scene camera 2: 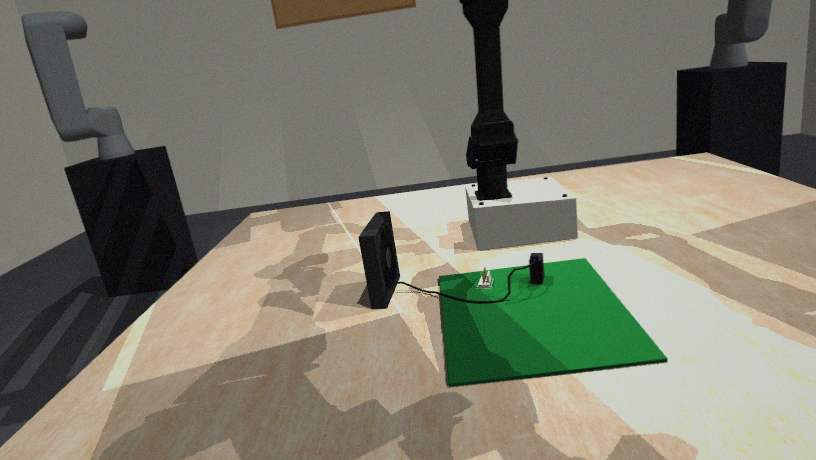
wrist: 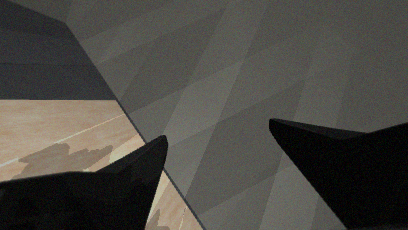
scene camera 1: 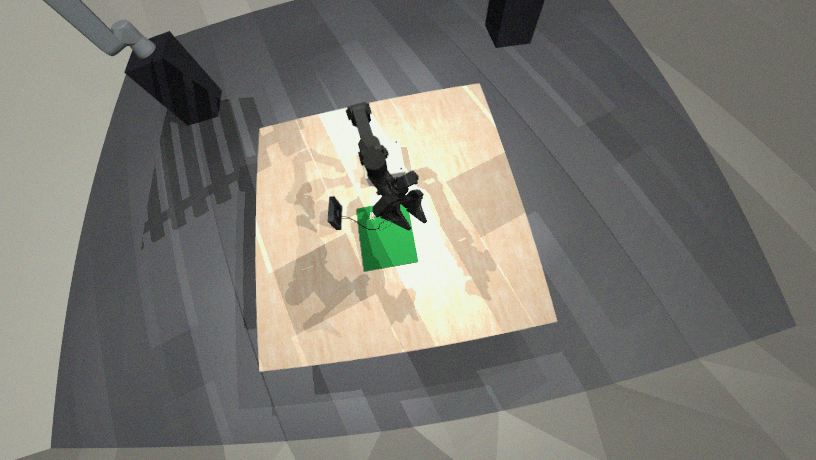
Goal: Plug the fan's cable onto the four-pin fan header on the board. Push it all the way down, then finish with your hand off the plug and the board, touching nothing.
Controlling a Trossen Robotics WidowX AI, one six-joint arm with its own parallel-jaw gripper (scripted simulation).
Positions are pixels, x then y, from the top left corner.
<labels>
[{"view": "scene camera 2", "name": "black fan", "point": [377, 244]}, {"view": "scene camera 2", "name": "green board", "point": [573, 322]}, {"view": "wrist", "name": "my gripper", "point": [217, 132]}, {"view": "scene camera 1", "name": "my gripper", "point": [418, 226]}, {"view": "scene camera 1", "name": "green board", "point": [390, 245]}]
</labels>
